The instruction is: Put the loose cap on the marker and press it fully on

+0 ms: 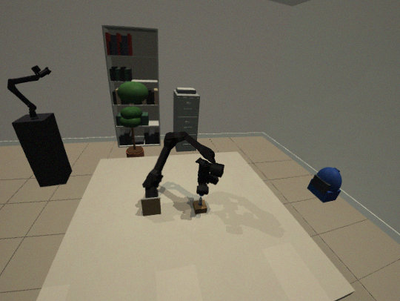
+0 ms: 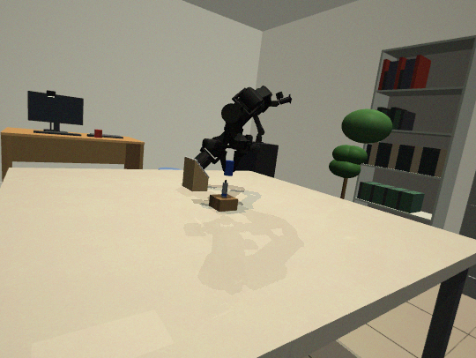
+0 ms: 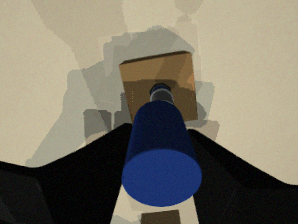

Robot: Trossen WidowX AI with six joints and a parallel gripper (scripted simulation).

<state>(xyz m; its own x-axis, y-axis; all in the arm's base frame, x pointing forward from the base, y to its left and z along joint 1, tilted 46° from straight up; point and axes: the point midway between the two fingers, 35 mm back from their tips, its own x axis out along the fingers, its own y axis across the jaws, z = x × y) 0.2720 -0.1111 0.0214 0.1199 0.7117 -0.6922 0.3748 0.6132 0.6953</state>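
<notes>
My gripper tip is 110 mm above the brown holder block. Round my gripper tip: blue cap (10 mm above).
</notes>
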